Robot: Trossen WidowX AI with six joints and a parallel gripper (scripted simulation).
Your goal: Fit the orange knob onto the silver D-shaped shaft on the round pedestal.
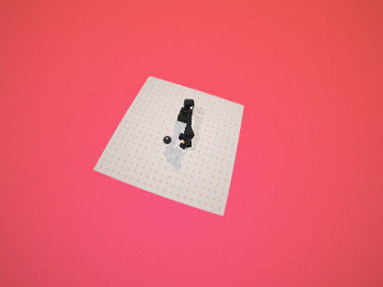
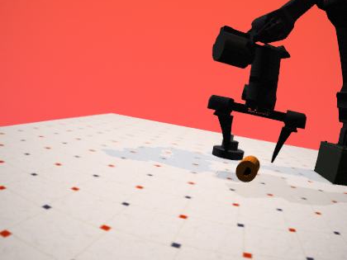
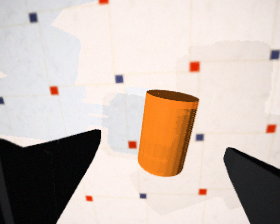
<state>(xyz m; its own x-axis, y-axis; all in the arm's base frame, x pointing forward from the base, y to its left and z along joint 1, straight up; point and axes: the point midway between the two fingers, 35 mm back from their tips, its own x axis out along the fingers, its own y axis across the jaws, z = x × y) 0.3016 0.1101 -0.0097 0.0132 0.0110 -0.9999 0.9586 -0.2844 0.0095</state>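
The orange knob lies 20 mm below my gripper tip, 10 mm to the right of it and 10 mm behind it. The rest, counted from my gripper tip: black round pedestal (200 mm to the right, 20 mm ahead, 10 mm below).
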